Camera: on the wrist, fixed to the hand. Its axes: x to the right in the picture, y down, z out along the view.
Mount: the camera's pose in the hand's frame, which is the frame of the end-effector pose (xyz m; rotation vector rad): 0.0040 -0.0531 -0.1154 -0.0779 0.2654 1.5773
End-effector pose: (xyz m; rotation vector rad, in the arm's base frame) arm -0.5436 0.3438 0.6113 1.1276 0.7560 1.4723
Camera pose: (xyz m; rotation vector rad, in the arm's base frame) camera -0.6314 0.3727 0.5240 -1.3802 0.2131 -2.6258
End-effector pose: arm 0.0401 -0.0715 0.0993 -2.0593 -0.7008 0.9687
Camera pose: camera 0.1274 -0.0830 0.1910 2.5385 -1.2798 -1.3168
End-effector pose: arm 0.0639 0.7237 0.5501 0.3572 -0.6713 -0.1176
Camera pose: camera 0.1398 0.7062 0.4497 -0.2988 -0.5258 1.3751
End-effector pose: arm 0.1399 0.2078 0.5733 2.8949 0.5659 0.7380
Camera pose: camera 0.0703 0.2591 0.6664 -2.2225 1.5889 -0.9442
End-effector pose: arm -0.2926 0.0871 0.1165 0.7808 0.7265 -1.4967
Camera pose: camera -0.3393 0.1826 0.0468 1.0792 0.1573 0.0618
